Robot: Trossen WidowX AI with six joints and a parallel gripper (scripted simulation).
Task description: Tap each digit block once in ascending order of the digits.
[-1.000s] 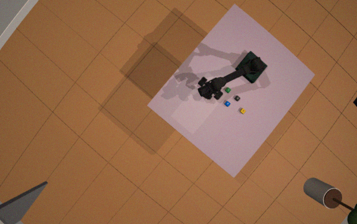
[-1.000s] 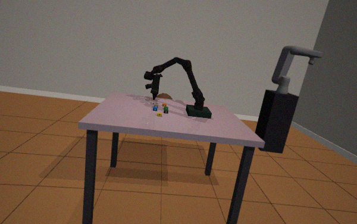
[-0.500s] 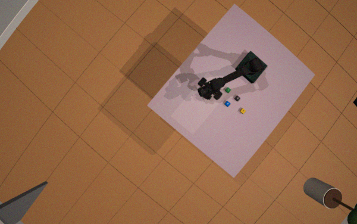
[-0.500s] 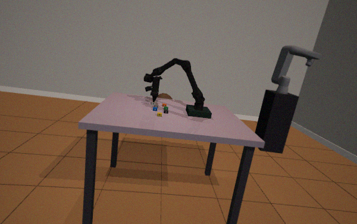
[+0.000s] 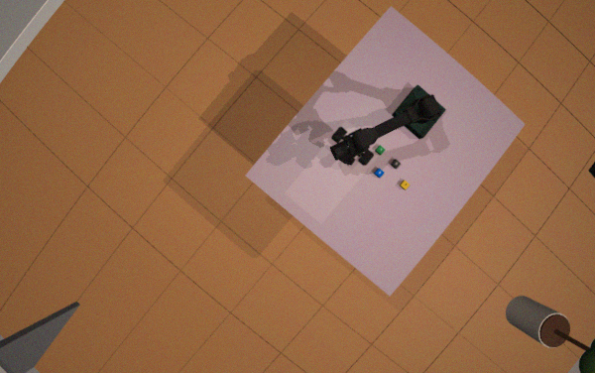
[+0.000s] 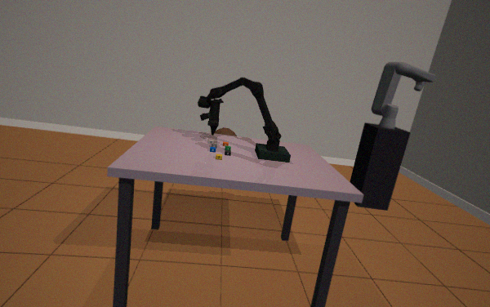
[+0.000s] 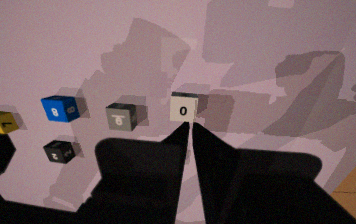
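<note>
Now: gripper tip 1 cm to the right of the white block and 4 cm above it. From my gripper tip the other things lie so: green block (10 cm behind, 11 cm to the left, 4 cm below); then orange block (9 cm behind, 2 cm to the left, 4 cm below); then grey block (2 cm behind, 9 cm to the left, 4 cm below).
</note>
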